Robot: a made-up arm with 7 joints. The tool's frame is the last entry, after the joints. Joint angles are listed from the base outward.
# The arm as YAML. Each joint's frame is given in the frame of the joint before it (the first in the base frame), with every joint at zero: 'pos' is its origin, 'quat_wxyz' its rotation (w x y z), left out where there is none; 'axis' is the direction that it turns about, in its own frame. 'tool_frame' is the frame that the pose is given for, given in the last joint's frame.
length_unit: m
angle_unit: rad
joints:
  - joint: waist
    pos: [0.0, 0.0, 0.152]
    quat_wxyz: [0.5, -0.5, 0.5, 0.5]
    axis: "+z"
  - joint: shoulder
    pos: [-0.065, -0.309, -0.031]
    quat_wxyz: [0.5, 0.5, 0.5, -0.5]
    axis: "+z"
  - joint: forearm
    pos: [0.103, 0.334, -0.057]
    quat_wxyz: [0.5, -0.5, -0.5, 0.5]
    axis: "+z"
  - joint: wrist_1
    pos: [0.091, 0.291, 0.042]
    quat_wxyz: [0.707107, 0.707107, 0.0, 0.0]
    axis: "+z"
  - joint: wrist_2
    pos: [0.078, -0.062, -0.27]
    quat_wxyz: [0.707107, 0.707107, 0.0, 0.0]
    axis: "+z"
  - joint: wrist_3
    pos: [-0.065, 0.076, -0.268]
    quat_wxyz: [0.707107, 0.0, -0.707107, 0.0]
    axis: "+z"
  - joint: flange
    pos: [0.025, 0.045, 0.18]
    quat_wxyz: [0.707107, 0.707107, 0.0, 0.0]
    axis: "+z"
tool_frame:
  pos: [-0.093, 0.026, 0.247]
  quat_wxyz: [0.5, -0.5, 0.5, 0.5]
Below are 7 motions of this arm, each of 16 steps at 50 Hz.
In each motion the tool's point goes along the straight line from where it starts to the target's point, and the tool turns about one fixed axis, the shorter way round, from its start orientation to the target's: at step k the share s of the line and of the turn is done. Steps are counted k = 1, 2, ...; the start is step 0. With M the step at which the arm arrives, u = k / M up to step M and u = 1 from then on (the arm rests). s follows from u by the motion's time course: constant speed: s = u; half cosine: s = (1 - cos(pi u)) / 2; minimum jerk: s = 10 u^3 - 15 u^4 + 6 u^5.
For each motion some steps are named. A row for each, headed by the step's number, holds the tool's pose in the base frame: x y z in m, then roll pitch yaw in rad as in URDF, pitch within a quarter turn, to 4 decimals.
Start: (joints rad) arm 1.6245 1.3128 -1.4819 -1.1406 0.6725 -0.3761 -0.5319
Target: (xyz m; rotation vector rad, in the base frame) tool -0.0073 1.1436 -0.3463 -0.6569 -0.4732 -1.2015
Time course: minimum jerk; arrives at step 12
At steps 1, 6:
1: -0.1017 1.1658 -0.3561 -0.6265 -0.4995 -0.8425
6: -0.0547 1.1548 -0.3512 -0.4732 -0.6170 -0.9831

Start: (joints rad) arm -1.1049 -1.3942 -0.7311 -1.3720 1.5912 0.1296 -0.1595
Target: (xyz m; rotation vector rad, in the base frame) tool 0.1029 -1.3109 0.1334 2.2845 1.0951 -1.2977
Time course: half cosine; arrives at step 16
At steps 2, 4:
2: -0.1207 -1.2290 0.0758 2.6910 0.5376 0.2637
4: -0.0955 -1.2383 0.0822 2.7317 0.6000 0.3152

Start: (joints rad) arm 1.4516 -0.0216 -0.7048 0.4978 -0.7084 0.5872 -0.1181
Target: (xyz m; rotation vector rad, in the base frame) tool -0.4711 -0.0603 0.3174 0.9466 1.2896 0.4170
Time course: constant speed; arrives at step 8
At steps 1, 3, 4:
1: -0.4682 -0.0757 0.3185 1.6237 0.6321 1.1894
3: -0.4690 -0.0713 0.3182 1.6135 0.6429 1.1970
4: -0.4694 -0.0691 0.3180 1.6084 0.6483 1.2008

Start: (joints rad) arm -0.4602 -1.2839 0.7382 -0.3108 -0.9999 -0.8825 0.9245
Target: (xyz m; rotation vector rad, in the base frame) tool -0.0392 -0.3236 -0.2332 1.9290 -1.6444 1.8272
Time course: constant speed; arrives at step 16
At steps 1, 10, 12, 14, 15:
1: -0.0226 -0.1347 -0.1969 -2.1476 -0.7702 -1.9467
10: -0.0326 -0.2480 -0.2187 -2.0908 -0.7996 -1.9339
12: -0.0348 -0.2732 -0.2235 -2.0780 -0.8062 -1.9313
14: -0.0370 -0.2984 -0.2284 -2.0651 -0.8129 -1.9289
15: -0.0381 -0.3110 -0.2308 -2.0586 -0.8162 -1.9277

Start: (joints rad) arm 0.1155 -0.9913 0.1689 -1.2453 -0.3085 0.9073 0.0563
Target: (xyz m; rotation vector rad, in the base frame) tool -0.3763 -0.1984 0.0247 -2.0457 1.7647 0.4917
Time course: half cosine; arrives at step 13
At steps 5, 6, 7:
5: -0.3683 -0.2200 -0.0381 -2.7488 0.6200 -1.1946
6: -0.3697 -0.2163 -0.0272 -2.8064 0.6082 -1.2338
7: -0.3711 -0.2124 -0.0161 -2.8645 0.5942 -1.2730

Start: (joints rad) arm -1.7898 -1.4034 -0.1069 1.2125 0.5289 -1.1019 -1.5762
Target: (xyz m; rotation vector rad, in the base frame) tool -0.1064 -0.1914 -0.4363 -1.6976 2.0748 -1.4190
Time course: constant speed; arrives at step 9
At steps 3, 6, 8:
3: -0.0522 -0.1661 -0.4312 -2.2650 -0.4073 -2.0860
6: -0.0793 -0.1788 -0.4337 -2.2541 -0.4358 -2.0416
8: -0.0974 -0.1872 -0.4354 -2.2475 -0.4550 -2.0118

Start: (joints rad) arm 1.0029 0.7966 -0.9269 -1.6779 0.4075 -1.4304 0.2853
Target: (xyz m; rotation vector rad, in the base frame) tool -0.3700 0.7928 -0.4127 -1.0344 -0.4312 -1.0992
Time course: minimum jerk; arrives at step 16
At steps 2, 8, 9, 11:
2: -0.3506 0.8071 -0.4769 -0.8245 -1.1531 -1.2473
8: -0.3601 0.8001 -0.4453 -0.8169 -0.9908 -1.0450
9: -0.3624 0.7984 -0.4378 -0.8069 -0.9522 -1.0032
11: -0.3665 0.7954 -0.4244 -0.7845 -0.8850 -0.9332

